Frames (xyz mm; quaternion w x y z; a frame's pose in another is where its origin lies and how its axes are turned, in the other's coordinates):
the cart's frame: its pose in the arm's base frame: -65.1 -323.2 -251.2 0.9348 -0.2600 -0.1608 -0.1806
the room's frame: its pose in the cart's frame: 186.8 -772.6 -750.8 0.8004 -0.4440 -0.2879 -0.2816
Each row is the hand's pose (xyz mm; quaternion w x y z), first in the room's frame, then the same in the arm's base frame.
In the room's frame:
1: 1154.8 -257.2 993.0 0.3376 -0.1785 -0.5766 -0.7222
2: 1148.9 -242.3 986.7 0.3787 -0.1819 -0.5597 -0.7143
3: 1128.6 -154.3 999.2 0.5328 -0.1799 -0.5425 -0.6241
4: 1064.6 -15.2 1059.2 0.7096 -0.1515 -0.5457 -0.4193
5: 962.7 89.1 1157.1 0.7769 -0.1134 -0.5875 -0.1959
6: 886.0 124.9 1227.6 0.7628 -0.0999 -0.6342 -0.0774
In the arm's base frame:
1: 205.8 -313.6 608.4 0.4490 0.2591 0.8236 0.2299
2: 216.9 -321.9 598.2 0.4193 0.2831 0.8242 0.2543
3: 292.0 -321.4 546.6 0.2923 0.4074 0.8192 0.2783
4: 402.7 -282.5 431.3 0.0982 0.5849 0.7725 0.2270
5: 470.6 -204.1 289.6 0.0359 -0.7111 -0.6959 -0.0933
6: 482.0 -143.1 198.6 0.0665 -0.7602 -0.6462 0.0105

